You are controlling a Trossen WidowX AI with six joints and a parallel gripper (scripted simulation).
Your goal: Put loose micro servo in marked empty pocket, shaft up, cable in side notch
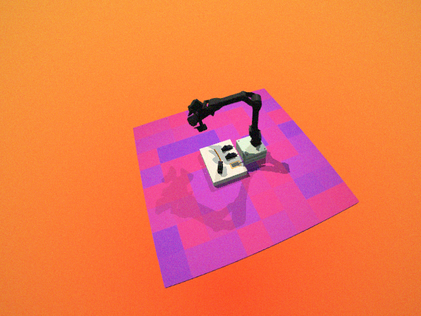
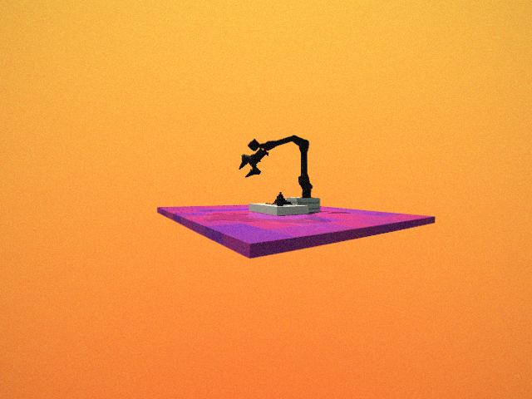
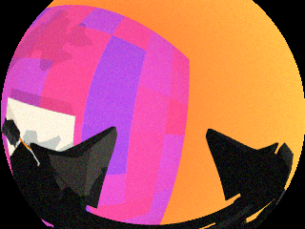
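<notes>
My gripper tip is 5 cm past the white robot deck, 25 cm to the right of it and 22 cm above it.
</notes>
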